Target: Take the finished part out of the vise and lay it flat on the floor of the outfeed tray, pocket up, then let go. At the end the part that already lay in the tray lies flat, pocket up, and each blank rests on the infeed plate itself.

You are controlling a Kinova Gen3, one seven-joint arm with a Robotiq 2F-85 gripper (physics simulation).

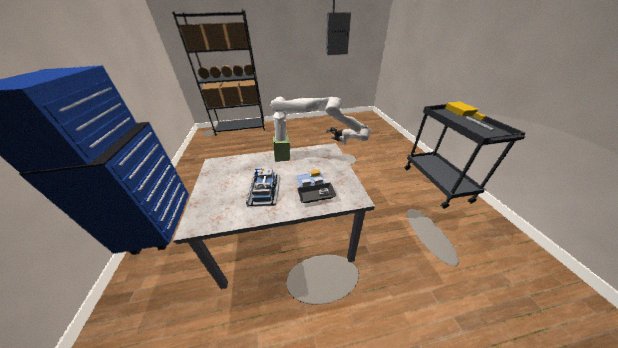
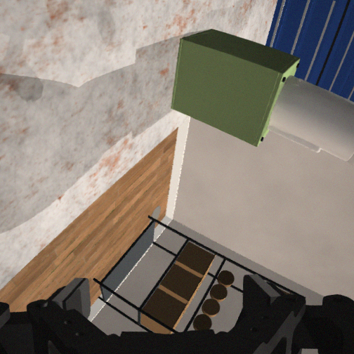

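Pixels of known places: gripper, fingertip midpoint: (image 1: 329, 134); arm's base at its link origin: (image 1: 281, 139).
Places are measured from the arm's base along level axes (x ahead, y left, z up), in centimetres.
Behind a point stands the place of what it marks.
The vise (image 1: 260, 191) @[x 52.4, y -14.0, z -8.5 cm] stands on the left half of the table; a finished part in its jaws is too small to make out. The dark outfeed tray (image 1: 306, 194) @[x 51.0, y 15.4, z -16.4 cm] is to its right, with a light grey part (image 1: 324, 191) @[x 53.0, y 27.4, z -13.4 cm] inside near the right end; its pocket is too small to judge. Behind the tray is the blue infeed plate (image 1: 303, 176) @[x 30.9, y 15.2, z -16.8 cm], with one grey blank (image 1: 306, 183) @[x 42.0, y 16.4, z -14.4 cm] and another blank (image 1: 318, 180) @[x 40.9, y 25.2, z -13.6 cm] at its front edge; their exact seating is unclear. My gripper (image 1: 330, 131) @[x 1.2, y 40.2, z 1.2 cm] (image 2: 166, 294) is open and empty, raised beyond the table's back right, far from the vise and tray.
An orange-yellow block (image 1: 315, 172) @[x 31.8, y 24.3, z -13.3 cm] is at the back of the infeed plate. The green arm base (image 1: 282, 149) @[x 6.5, y 0.5, z -6.2 cm] (image 2: 225, 92) stands at the table's back edge. A blue cabinet (image 1: 90, 165) is left, a cart (image 1: 440, 172) right, and a shelf rack (image 1: 252, 65) behind.
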